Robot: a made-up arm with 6 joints.
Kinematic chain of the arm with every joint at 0, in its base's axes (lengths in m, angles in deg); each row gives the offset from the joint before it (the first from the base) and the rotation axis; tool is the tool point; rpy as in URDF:
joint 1: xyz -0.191 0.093 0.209 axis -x
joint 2: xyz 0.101 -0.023 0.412 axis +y
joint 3: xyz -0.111 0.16 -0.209 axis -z
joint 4: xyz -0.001 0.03 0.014 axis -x
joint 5: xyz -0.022 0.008 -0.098 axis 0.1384 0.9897 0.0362
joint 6: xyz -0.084 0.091 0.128 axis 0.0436 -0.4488 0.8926
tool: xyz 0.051 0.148 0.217 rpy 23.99 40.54 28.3
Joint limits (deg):
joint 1: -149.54..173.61
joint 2: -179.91..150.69
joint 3: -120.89..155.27
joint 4: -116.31..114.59
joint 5: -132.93..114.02
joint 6: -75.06..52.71
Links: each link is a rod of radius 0.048 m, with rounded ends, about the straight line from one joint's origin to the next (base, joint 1, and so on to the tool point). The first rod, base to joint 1, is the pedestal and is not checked.
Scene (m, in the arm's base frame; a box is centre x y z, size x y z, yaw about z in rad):
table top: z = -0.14
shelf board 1: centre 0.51 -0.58 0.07 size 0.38 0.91 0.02 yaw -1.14
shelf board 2: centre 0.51 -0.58 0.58 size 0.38 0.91 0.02 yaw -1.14
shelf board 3: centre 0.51 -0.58 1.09 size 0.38 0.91 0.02 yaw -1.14
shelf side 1: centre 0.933 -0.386 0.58 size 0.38 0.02 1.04 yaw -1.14
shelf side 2: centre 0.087 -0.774 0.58 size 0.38 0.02 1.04 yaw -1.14
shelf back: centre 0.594 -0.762 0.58 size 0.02 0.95 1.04 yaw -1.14
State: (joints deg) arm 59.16 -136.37 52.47 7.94 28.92 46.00
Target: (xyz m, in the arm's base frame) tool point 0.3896 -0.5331 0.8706
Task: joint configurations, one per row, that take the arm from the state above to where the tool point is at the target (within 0.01 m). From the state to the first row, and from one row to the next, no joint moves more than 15 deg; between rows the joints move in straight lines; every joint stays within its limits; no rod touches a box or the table.
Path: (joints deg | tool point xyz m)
1: 44.51 -142.59 42.37 14.90 15.15 46.96 | -0.0924 0.6742 0.1590
2: 29.86 -148.81 32.27 21.86 1.39 47.92 | 0.0569 0.7353 0.2766
3: 15.22 -155.03 22.16 28.82 -12.38 48.88 | 0.2274 0.7187 0.4795
4: 0.57 -161.25 12.06 35.78 -26.14 49.83 | 0.3805 0.5690 0.7226
5: -14.08 -167.47 1.96 42.74 -39.91 50.79 | 0.4762 0.2701 0.9216
6: -28.73 -173.69 -8.14 49.70 -53.68 51.75 | 0.4832 -0.1315 0.9872
7: -43.37 -179.91 -18.24 56.66 -67.44 52.71 | 0.3896 -0.5330 0.8707

